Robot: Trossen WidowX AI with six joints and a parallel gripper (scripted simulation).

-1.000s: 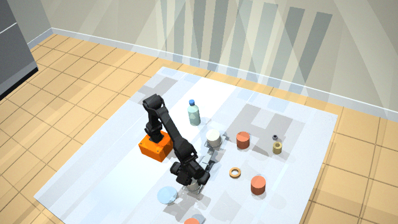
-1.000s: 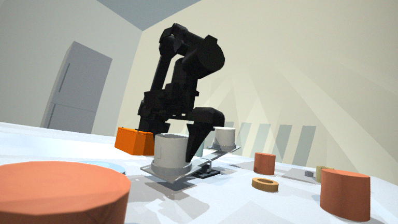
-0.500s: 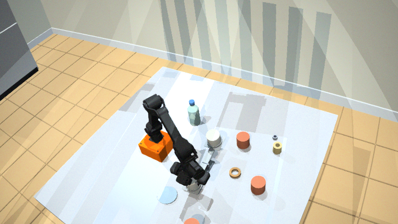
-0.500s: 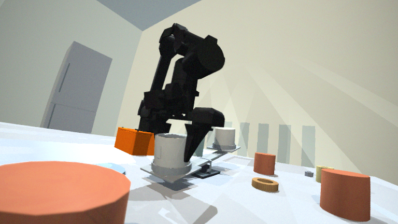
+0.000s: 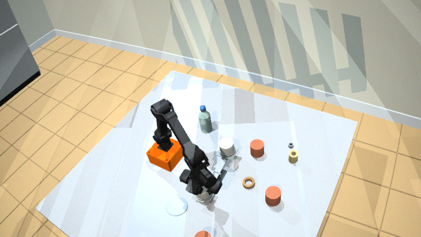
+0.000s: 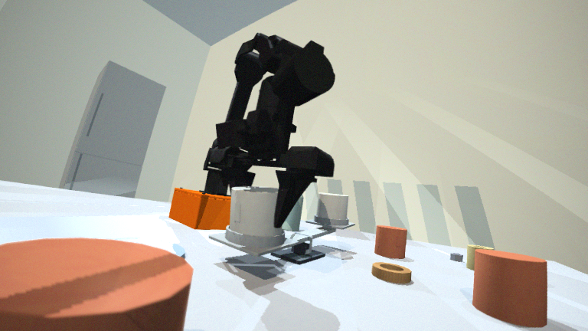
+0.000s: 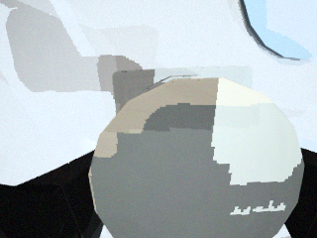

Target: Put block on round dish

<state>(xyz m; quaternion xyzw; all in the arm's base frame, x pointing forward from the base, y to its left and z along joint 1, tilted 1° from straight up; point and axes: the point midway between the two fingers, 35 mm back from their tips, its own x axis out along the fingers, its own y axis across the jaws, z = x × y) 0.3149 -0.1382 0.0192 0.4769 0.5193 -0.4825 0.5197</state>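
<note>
The pale blue round dish is 100 mm to the right of my gripper tip, 90 mm behind it and 60 mm below it. The rest, counted from my gripper tip: bottle: 390 mm to the left, 230 mm behind, 50 mm above; pale grey block: 10 mm below; yellow cylinder: 390 mm to the left, 280 mm ahead, 40 mm below.
</note>
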